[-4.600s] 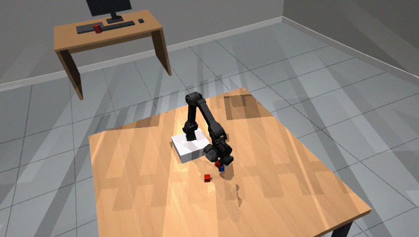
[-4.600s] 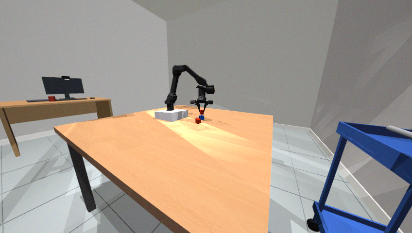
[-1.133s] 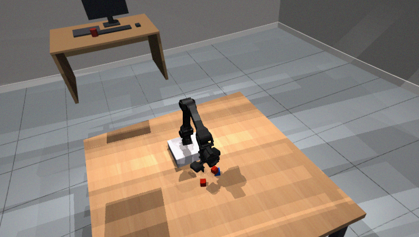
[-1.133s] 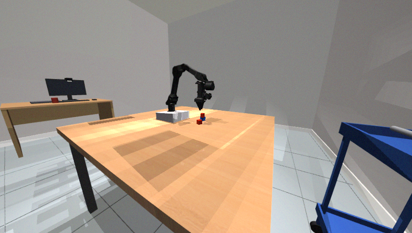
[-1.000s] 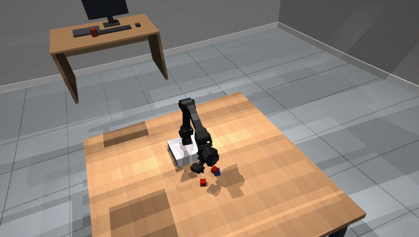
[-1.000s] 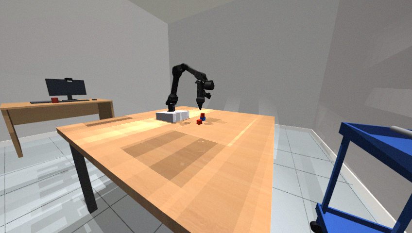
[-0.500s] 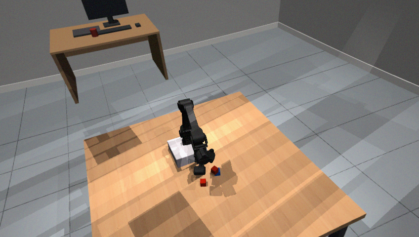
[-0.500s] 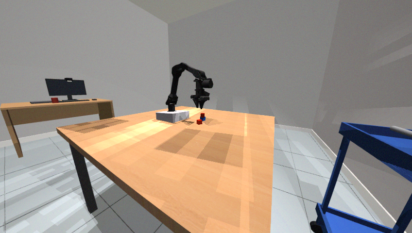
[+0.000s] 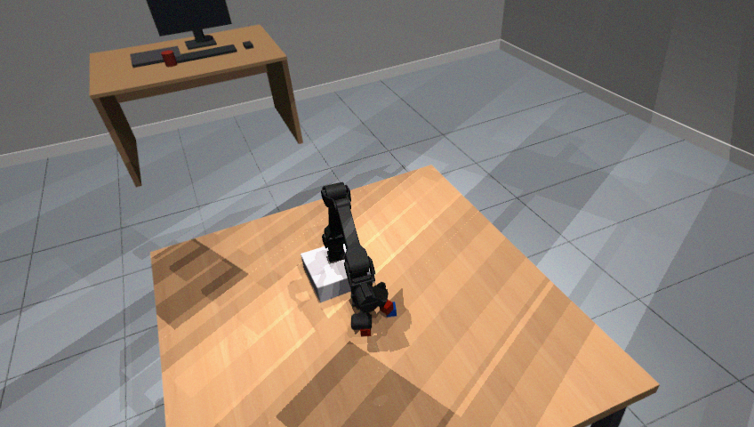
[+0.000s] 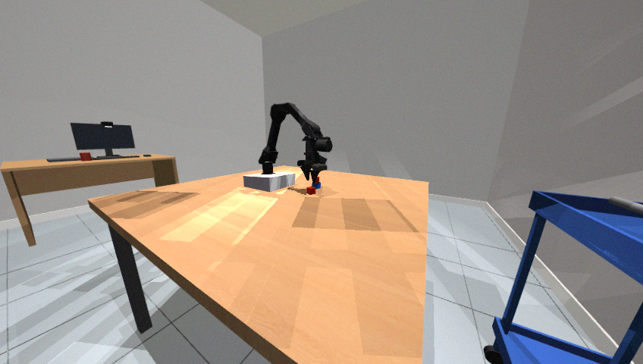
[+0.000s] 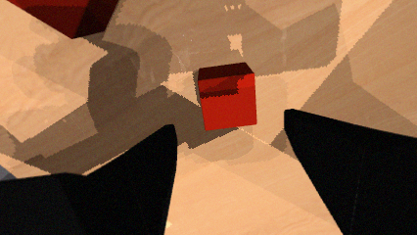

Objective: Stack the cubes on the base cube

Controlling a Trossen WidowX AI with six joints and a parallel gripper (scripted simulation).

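Right now the red cube is 40 mm below my gripper tip. From my gripper tip the other things lie so: blue base cube (50 mm behind, 100 mm to the left, 40 mm below).
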